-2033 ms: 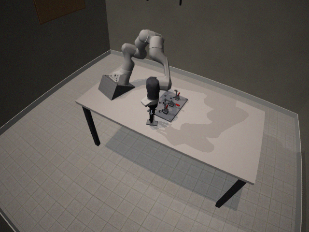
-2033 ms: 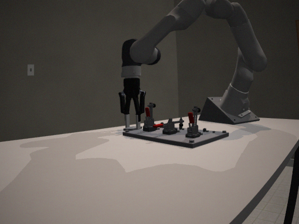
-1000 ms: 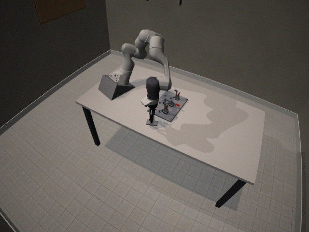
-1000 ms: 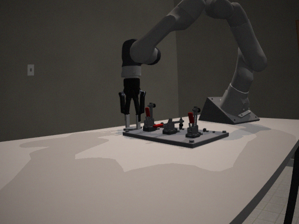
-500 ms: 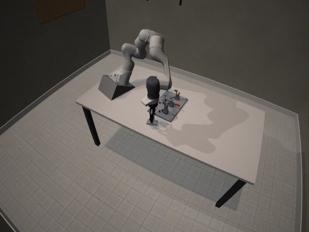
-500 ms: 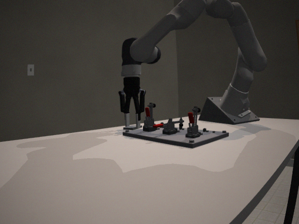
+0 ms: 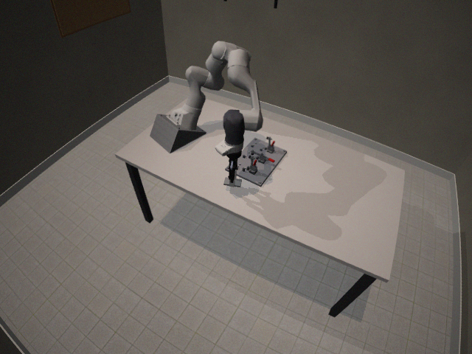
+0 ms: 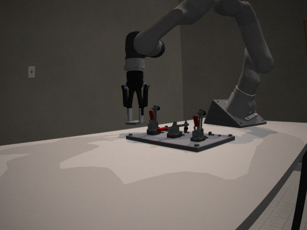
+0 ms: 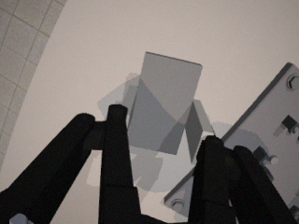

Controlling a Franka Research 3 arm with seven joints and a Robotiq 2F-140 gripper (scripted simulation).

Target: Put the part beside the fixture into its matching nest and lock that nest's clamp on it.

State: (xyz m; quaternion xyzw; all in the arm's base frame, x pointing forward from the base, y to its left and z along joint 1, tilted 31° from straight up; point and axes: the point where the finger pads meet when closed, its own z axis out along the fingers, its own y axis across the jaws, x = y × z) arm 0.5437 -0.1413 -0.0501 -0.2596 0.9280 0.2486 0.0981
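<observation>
The fixture is 40 mm behind my hand, 260 mm to the left of it and 70 mm below it. Round my hand: grey block part (30 mm below).
</observation>
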